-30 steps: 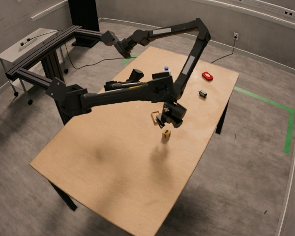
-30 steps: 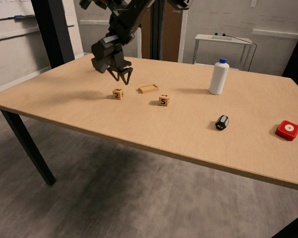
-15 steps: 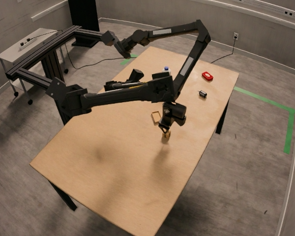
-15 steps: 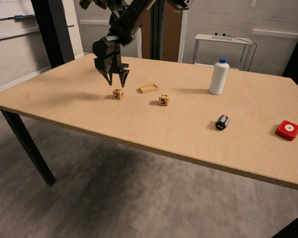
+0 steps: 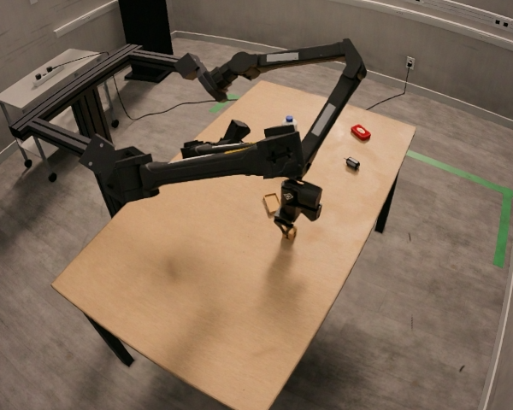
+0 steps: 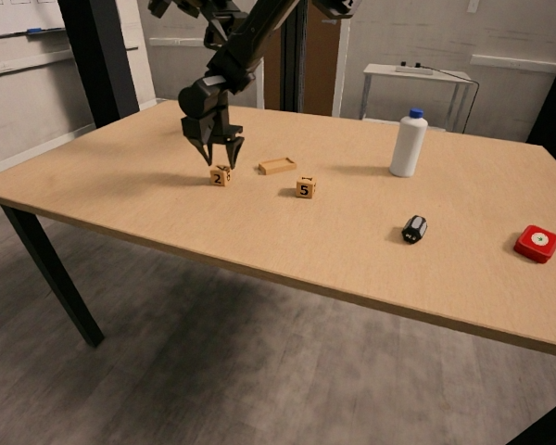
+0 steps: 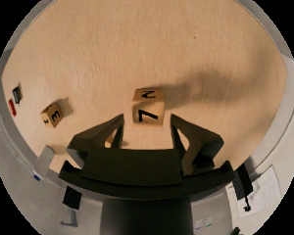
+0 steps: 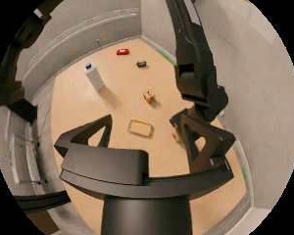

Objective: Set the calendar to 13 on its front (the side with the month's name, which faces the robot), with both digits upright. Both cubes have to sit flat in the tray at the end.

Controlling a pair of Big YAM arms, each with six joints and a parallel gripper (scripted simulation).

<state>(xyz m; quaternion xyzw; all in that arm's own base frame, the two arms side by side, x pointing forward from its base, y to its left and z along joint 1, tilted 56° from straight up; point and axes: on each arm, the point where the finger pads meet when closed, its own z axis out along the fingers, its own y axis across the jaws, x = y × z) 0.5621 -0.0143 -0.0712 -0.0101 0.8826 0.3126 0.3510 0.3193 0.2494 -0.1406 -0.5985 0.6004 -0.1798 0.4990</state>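
Now: the wooden cube 3 cm below my left hand. The rest, counted from my left hand: wooden digit cube: 1 cm ahead, 21 cm to the left, 3 cm below; black object: 11 cm ahead, 45 cm to the left, 3 cm below; wooden tray: 11 cm behind, 12 cm to the left, 4 cm below.
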